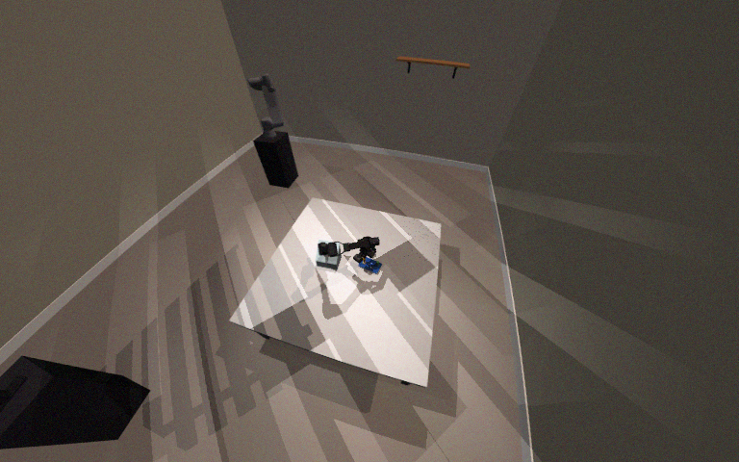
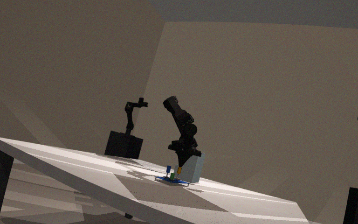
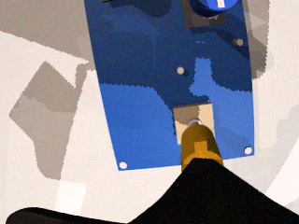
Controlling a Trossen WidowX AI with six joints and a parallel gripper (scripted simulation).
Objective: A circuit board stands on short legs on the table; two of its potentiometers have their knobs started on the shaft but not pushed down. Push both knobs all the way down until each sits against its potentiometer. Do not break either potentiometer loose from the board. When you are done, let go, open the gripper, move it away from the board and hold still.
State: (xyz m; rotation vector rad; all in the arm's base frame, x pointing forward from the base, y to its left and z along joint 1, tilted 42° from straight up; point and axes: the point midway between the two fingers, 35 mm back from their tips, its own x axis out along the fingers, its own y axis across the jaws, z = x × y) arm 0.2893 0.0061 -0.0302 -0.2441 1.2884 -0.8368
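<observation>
My gripper tip is 10 mm above the orange knob. Also, from my gripper tip: blue knob 70 mm ahead, 30 mm to the right, 20 mm below.
</observation>
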